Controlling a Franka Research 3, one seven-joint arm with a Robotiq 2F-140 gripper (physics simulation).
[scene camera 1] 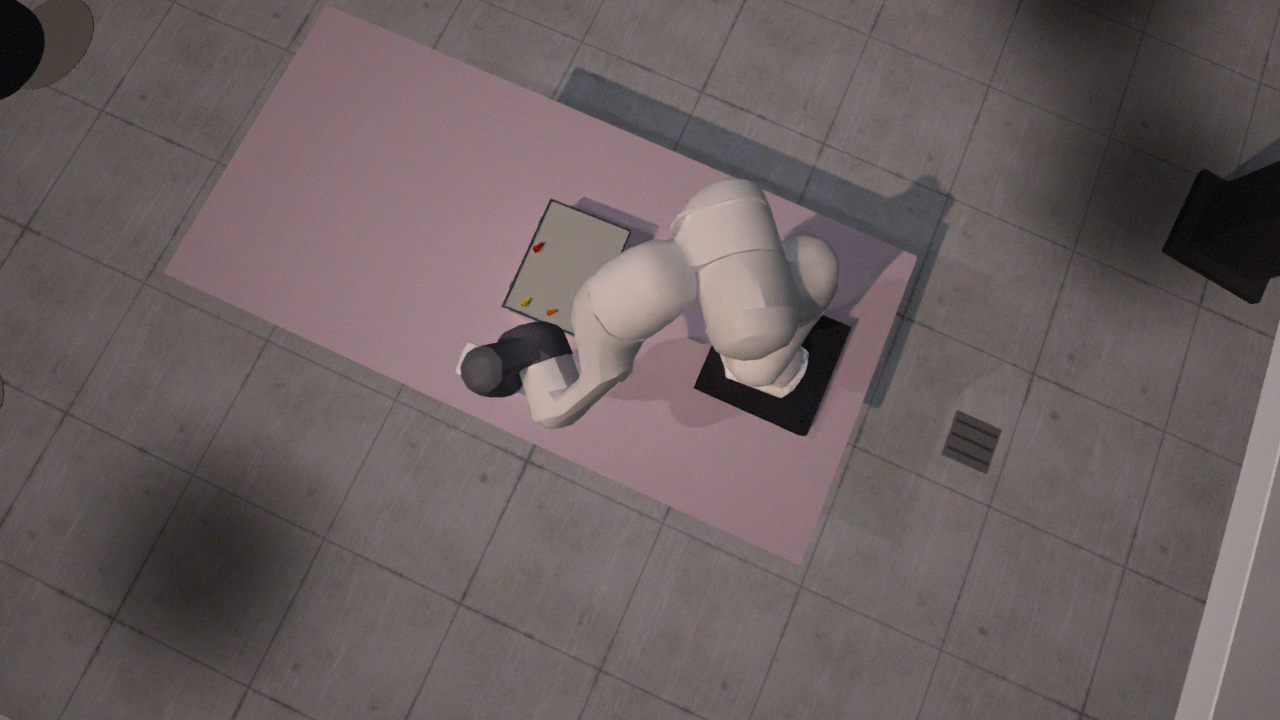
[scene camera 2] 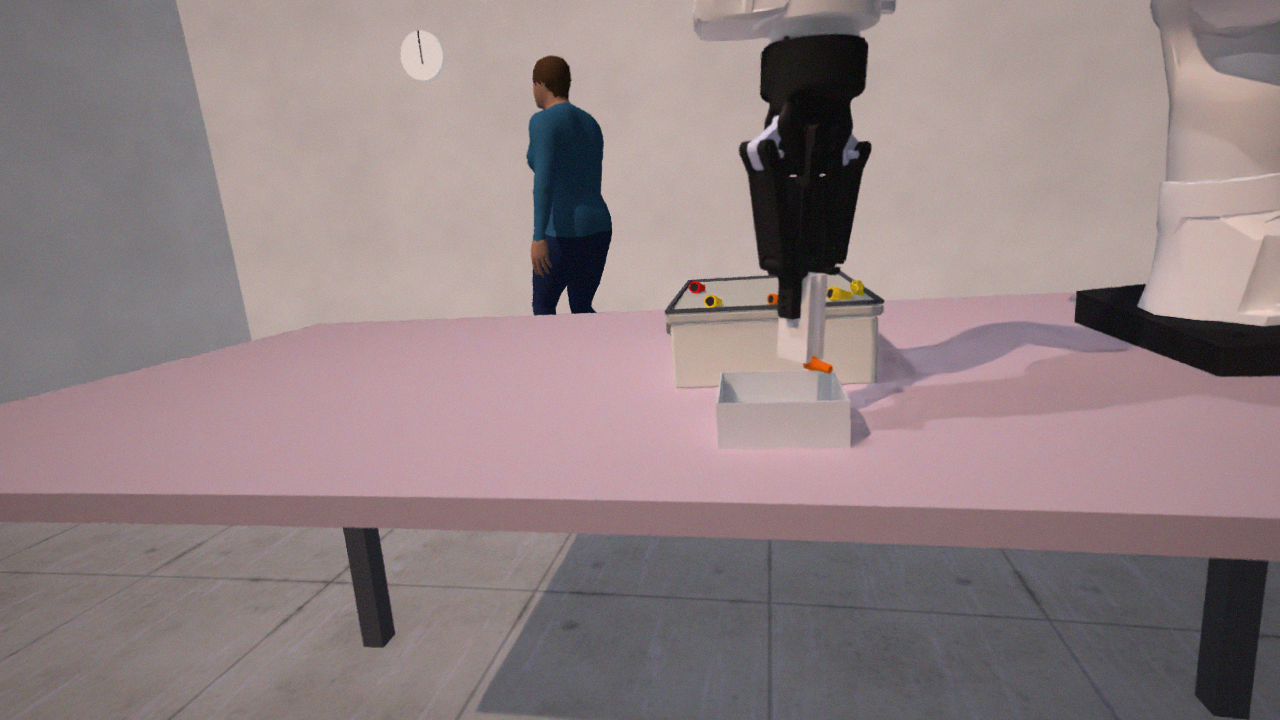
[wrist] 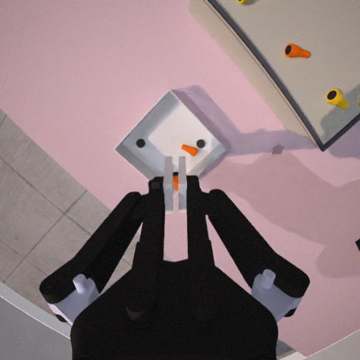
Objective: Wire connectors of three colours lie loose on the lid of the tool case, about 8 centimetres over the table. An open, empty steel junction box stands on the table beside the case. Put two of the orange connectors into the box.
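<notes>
My gripper (scene camera 2: 802, 347) (wrist: 175, 167) is shut on an orange connector (scene camera 2: 818, 365) (wrist: 175, 181), which sticks out under the fingertips in the scene camera 2 view. It hangs a little above the steel junction box (scene camera 2: 783, 425) (wrist: 167, 122), near one corner in the wrist view. Another orange connector (wrist: 189, 149) lies inside the box, near a dark round spot. A third orange connector (scene camera 1: 551, 311) (scene camera 2: 773, 299) (wrist: 298, 51) lies on the lid of the tool case (scene camera 1: 581, 241) (scene camera 2: 725, 353) (wrist: 310, 80). In the scene camera 1 view the arm hides the box and fingers.
A red connector (scene camera 1: 537, 247) (scene camera 2: 696, 287) and several yellow ones lie on the lid, one yellow connector (scene camera 1: 526, 301) (scene camera 2: 712, 301) near its edge. The case stands close behind the box on the pink table (scene camera 1: 358, 161) (scene camera 2: 447, 411) (wrist: 90, 60). A person (scene camera 2: 568, 170) stands beyond the table.
</notes>
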